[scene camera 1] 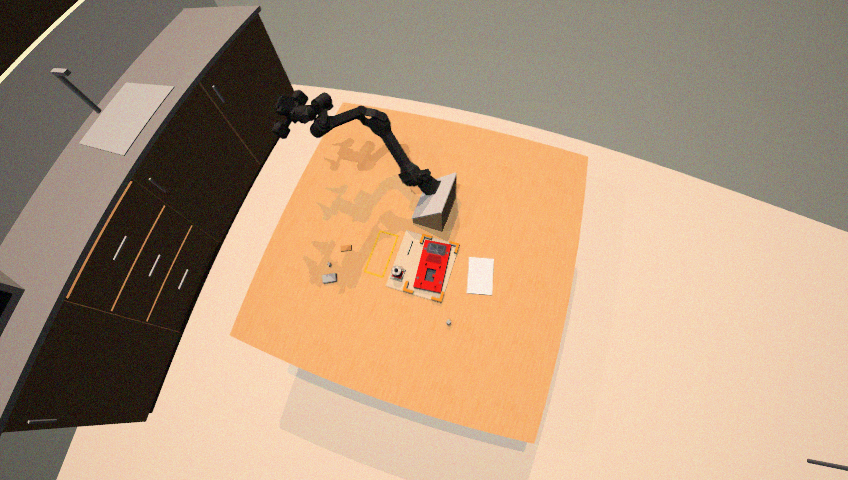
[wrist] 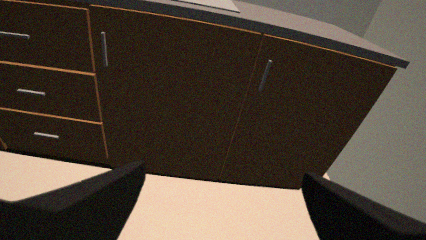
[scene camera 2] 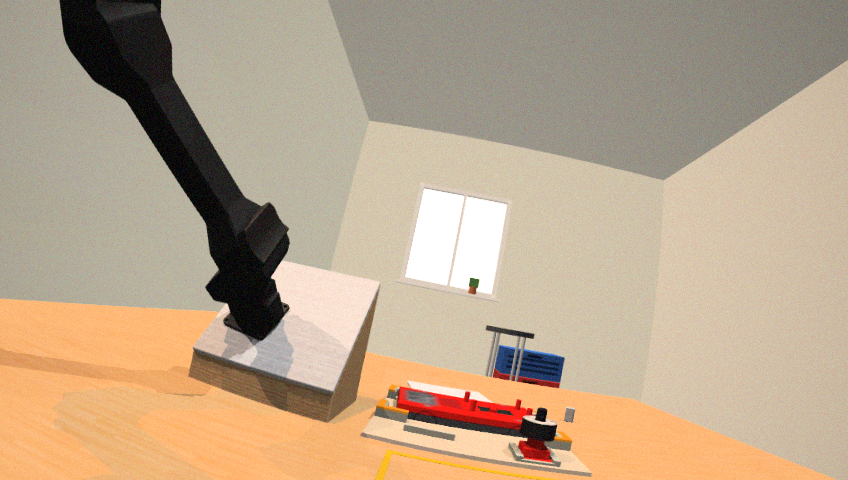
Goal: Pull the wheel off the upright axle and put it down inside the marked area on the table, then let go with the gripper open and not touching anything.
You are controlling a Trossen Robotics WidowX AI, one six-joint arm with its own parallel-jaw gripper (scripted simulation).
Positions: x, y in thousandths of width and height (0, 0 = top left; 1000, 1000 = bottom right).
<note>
The gripper (scene camera 1: 328, 239) is open and holds nothing. Also in view: a red fixture (scene camera 2: 549, 861), a black wheel (scene camera 2: 634, 897) and a white sheet (scene camera 1: 567, 576).
The gripper shows as well in the wrist view (wrist: 525, 731). The wrist view misses the red fixture: it is out of frame. The wrist view misses the black wheel: it is out of frame.
</note>
